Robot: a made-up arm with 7 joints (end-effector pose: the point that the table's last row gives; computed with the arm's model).
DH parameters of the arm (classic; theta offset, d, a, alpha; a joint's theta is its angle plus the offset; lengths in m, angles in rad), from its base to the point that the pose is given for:
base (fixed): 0 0.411 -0.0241 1.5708
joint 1: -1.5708 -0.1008 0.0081 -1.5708
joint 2: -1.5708 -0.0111 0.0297 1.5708
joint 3: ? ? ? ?
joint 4: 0 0.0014 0.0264 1.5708
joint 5: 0 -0.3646 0.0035 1.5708
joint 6: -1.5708 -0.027 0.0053 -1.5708
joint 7: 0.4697 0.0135 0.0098 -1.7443
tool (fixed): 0.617 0.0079 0 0
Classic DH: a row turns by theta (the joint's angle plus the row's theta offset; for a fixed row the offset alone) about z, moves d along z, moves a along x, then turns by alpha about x.
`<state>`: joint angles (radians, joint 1 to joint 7).
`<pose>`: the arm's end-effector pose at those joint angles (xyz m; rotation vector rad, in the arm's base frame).
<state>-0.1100 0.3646 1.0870 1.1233 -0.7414 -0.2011 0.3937</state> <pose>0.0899 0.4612 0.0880 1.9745 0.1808 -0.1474</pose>
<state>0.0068 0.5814 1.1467 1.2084 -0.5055 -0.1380 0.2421</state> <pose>0.1257 0.5204 0.2280 2.1791 0.0723 0.4413</pose>
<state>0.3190 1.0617 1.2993 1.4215 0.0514 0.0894 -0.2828</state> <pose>0.0549 0.5023 0.5648 1.8784 -0.3175 1.9991</pose>
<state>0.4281 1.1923 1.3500 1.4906 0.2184 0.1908 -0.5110</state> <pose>-0.0073 0.4589 0.6335 1.5051 -0.4082 2.4066</pose>
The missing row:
joint 3: -1.5708 -0.1906 0.0046 -1.5708
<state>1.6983 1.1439 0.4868 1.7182 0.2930 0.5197 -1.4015</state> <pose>-0.0911 0.3098 0.7364 0.0714 -0.1797 2.8796</pose>
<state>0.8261 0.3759 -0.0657 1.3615 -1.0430 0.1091 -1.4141</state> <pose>0.4507 0.1720 0.4416 -2.0034 0.5963 -2.0845</pose>
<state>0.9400 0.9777 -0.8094 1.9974 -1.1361 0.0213 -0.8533</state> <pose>0.3637 0.0084 0.4287 -1.6540 1.5975 -0.9334</pose>
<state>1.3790 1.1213 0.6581 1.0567 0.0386 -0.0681 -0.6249</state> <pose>0.0925 0.5295 0.6473 1.1001 -0.4005 2.5505</pose>
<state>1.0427 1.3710 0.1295 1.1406 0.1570 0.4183 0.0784</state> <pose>0.2286 0.4664 0.6178 2.0705 -0.3262 0.9819</pose>
